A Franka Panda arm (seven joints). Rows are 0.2 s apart.
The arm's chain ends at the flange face. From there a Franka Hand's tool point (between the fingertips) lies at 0.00 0.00 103.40 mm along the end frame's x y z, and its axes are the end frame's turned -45 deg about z.
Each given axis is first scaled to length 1.
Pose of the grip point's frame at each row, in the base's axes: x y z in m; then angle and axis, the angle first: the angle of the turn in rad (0 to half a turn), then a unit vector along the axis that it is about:
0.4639 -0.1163 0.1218 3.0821 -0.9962 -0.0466 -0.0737
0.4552 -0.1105 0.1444 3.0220 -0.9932 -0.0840 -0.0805
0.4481 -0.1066 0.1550 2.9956 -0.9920 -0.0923 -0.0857
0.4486 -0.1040 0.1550 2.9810 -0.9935 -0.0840 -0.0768
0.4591 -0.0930 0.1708 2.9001 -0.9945 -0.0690 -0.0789
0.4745 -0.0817 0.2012 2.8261 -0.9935 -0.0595 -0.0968
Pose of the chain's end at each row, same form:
0.4490 -0.1231 0.2239 3.0302 -0.9392 0.3385 -0.0568
0.4398 -0.1241 0.2457 2.9695 -0.9516 0.3031 -0.0516
0.4320 -0.1231 0.2558 2.9411 -0.9541 0.2951 -0.0513
0.4343 -0.1218 0.2559 2.9344 -0.9521 0.3032 -0.0402
0.4448 -0.1187 0.2699 2.8581 -0.9478 0.3177 -0.0265
0.4570 -0.1147 0.2976 2.7761 -0.9447 0.3266 -0.0287

